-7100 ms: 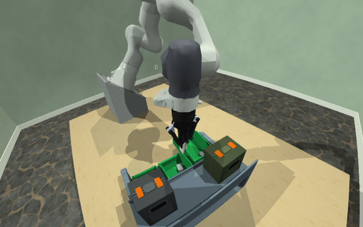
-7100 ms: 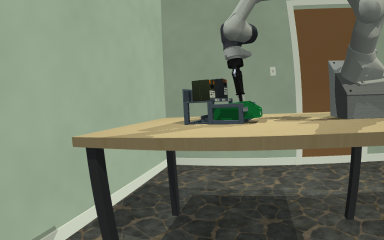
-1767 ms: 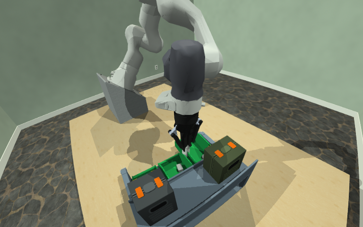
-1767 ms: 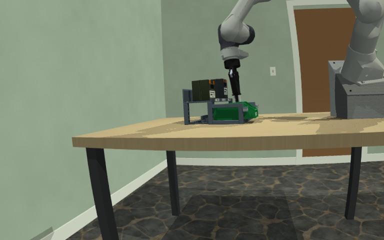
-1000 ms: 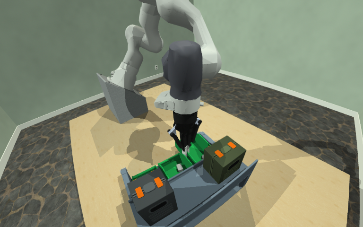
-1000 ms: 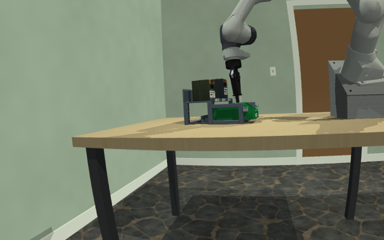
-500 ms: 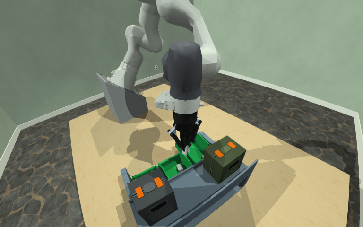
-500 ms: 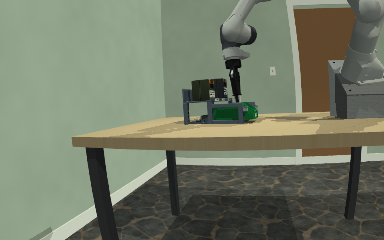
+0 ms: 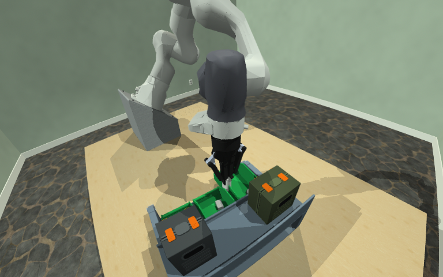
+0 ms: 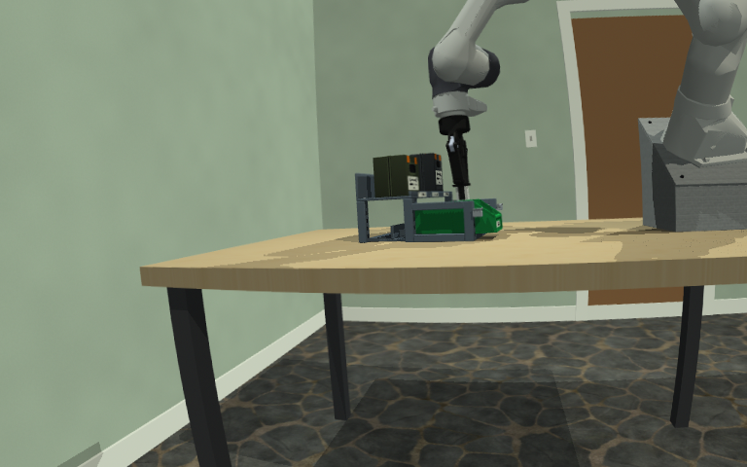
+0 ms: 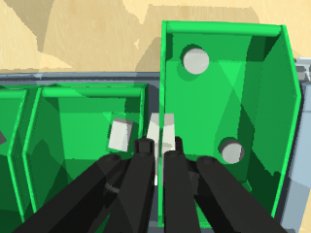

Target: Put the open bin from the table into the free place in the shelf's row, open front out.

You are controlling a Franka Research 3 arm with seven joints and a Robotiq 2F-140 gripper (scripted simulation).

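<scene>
My gripper is now 80 mm short of the shelf floor, 80 mm to the left of it and 80 mm above it. From my hand the other things lie so: shelf's upper board: 150 mm ahead, 80 mm to the right, 10 mm above; olive case: 150 mm ahead, 30 mm to the left, 60 mm above; dark grey box: 120 mm ahead, 200 mm to the right, 80 mm above.
</scene>
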